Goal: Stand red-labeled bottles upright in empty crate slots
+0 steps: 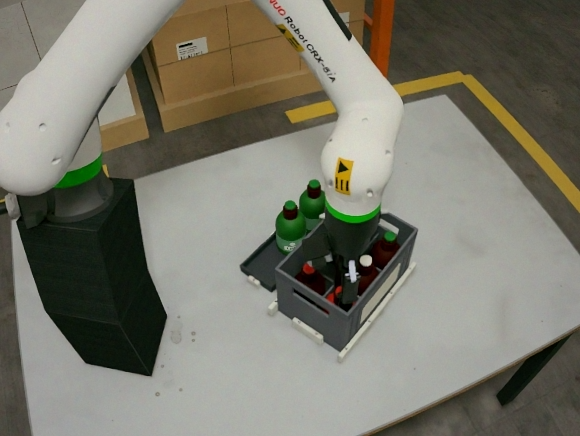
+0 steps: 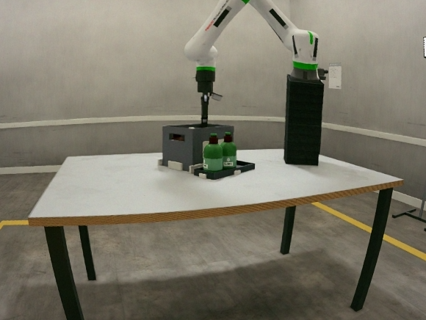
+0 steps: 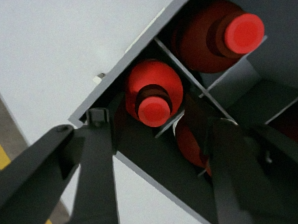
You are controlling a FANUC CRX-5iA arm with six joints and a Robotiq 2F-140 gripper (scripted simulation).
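Now: hand 8 cm above the red-labeled bottle. The rest, counted from my hand: dark tray 2 cm ahead, 25 cm to the left, 15 cm below; then grey crate 6 cm ahead, 8 cm to the left, 8 cm below.
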